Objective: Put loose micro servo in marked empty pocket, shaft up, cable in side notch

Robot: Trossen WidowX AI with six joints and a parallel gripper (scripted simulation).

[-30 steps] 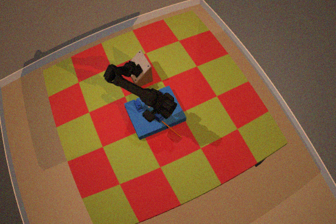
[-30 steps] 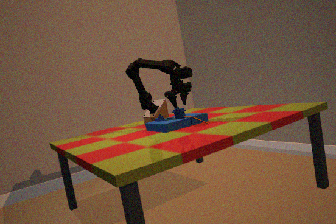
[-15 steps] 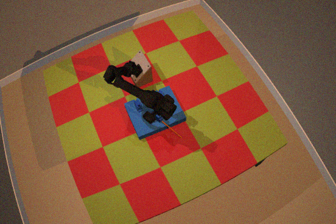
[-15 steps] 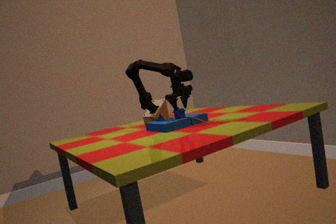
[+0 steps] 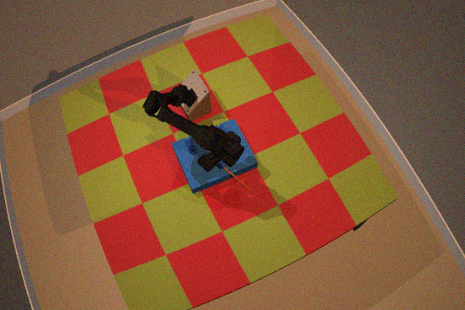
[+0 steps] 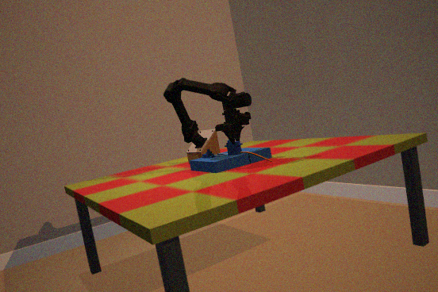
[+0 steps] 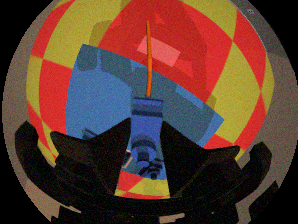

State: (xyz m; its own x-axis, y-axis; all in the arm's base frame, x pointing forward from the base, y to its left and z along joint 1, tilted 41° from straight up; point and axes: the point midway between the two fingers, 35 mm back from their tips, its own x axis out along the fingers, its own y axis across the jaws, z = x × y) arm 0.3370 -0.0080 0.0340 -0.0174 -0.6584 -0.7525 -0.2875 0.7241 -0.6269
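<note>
Now: the blue deck 70 mm below my gripper tip and 30 mm behind it.
</note>
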